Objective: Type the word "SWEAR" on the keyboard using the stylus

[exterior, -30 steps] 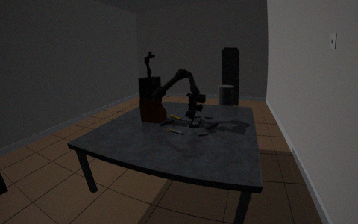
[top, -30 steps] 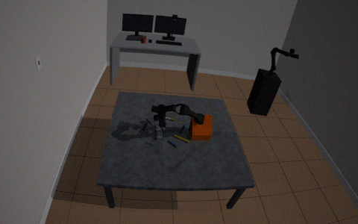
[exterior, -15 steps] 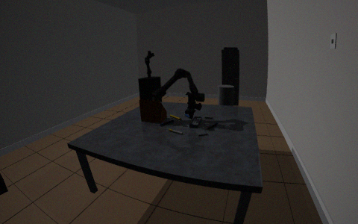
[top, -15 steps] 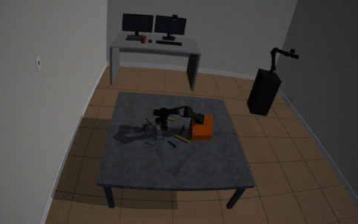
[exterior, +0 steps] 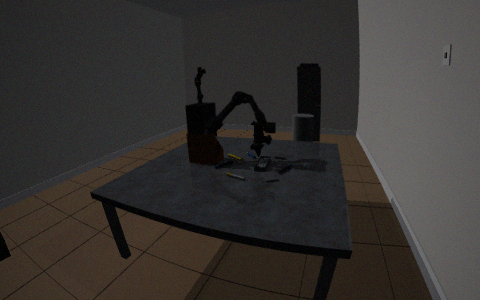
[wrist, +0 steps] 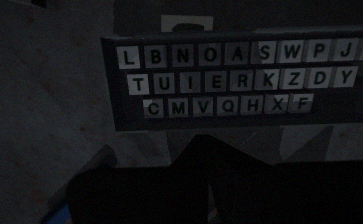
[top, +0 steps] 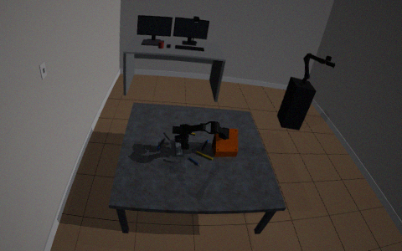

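The blue stylus is 120 mm to the left of my gripper tip, 120 mm behind it and 40 mm below it. Also, from my gripper tip: yellow pen 180 mm behind, 30 mm below, 20 mm to the left; yellow-and-white pen 250 mm to the right, 40 mm below, 40 mm behind.
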